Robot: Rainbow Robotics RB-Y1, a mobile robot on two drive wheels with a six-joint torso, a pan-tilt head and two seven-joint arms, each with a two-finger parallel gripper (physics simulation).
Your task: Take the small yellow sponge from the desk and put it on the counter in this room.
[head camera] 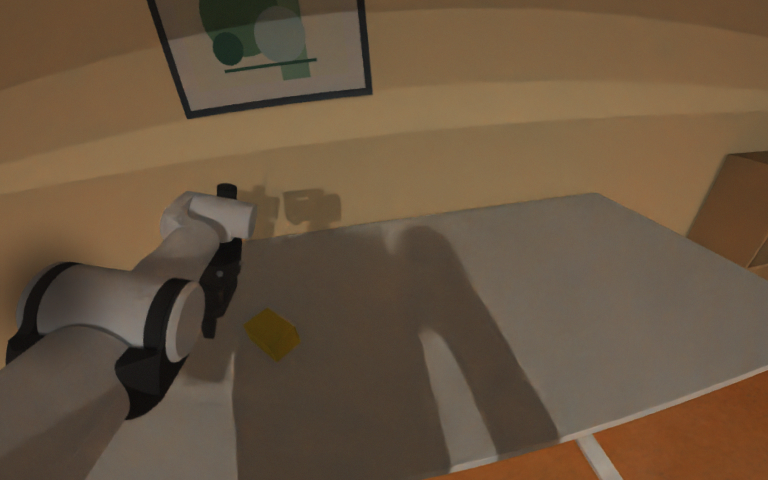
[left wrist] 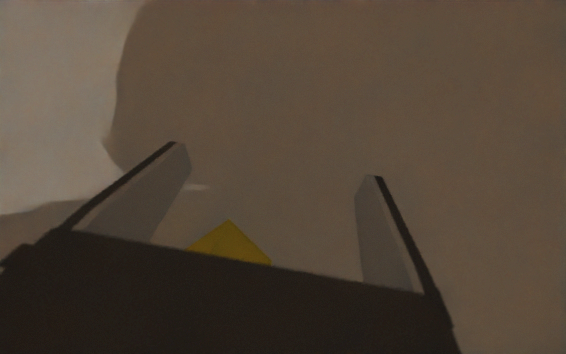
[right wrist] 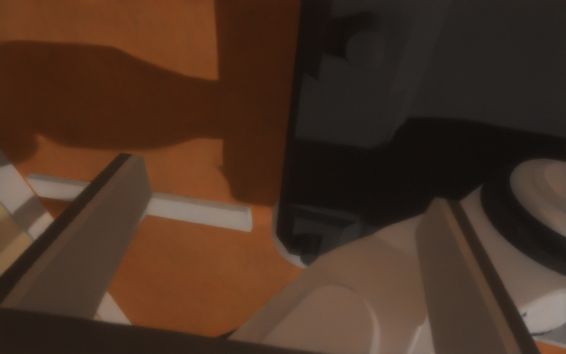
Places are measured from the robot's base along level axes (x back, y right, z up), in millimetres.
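Where they show: left gripper, fingertip midpoint: [head camera: 218,317] [left wrist: 273,171]; right gripper, fingertip midpoint: [right wrist: 285,194].
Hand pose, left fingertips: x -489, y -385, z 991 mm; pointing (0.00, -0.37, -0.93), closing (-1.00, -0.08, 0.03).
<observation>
After its pixels a point has its place.
The small yellow sponge [head camera: 272,334] @[x -428, y -239, z 996 mm] [left wrist: 227,245] @[x -466, y -307, z 975 mm] lies on the grey desk [head camera: 572,283] @[x -543, y 445, z 950 mm]. In the left wrist view part of it shows beyond the dark gripper body, low between the fingers; the rest is hidden. My left gripper [head camera: 209,328] @[x -489, y -385, z 991 mm] [left wrist: 273,171] @[x -489, y -385, z 991 mm] is open and points down over the desk, just left of the sponge in the head view, with nothing between its fingertips. My right gripper [right wrist: 285,194] @[x -24, y 210, z 480 mm] is open and empty, off the desk, above the orange floor and my dark base. The counter does not show in these views.
A wall with a framed picture [head camera: 278,104] @[x -936, y -276, z 1370 mm] stands behind the desk. A brown box-like piece [head camera: 730,209] @[x -1023, y 1596, z 833 mm] stands beyond the desk's right end. A white desk foot [right wrist: 200,212] lies on the orange floor [right wrist: 195,265] @[x -376, y -755, z 1 mm] near my base.
</observation>
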